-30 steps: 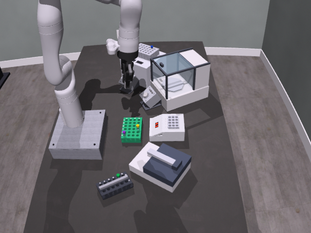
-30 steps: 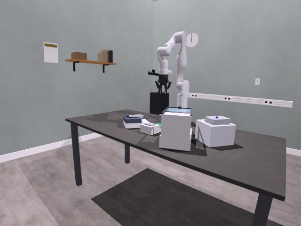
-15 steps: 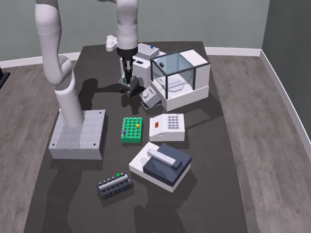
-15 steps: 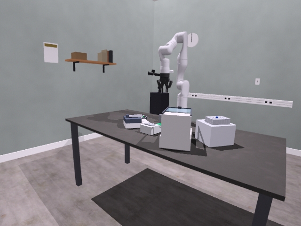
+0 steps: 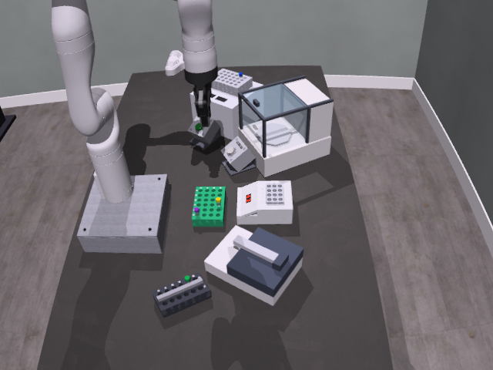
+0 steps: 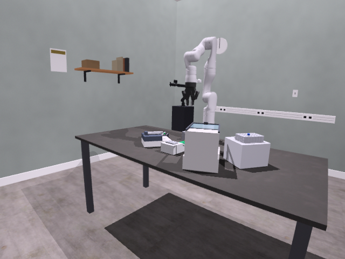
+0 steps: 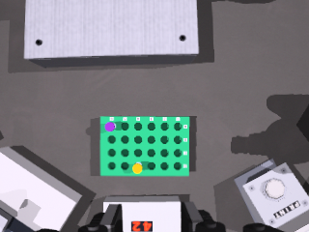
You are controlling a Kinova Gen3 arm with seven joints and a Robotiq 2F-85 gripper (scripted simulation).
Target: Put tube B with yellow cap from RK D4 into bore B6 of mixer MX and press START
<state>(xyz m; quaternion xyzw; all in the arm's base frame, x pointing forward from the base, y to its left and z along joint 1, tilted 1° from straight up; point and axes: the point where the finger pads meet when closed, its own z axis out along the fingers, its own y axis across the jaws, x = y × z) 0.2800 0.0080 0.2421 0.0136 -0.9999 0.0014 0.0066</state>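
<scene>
My hand is 10 mm short of the tube B, 20 mm to the left of it and 290 mm above it. The rest, counted from my hand: purple-capped tube 40 mm behind, 60 mm to the right, 290 mm below; then green tube rack 20 mm behind, 10 mm to the right, 300 mm below; then dry block 140 mm ahead, 10 mm to the right, 290 mm below.
</scene>
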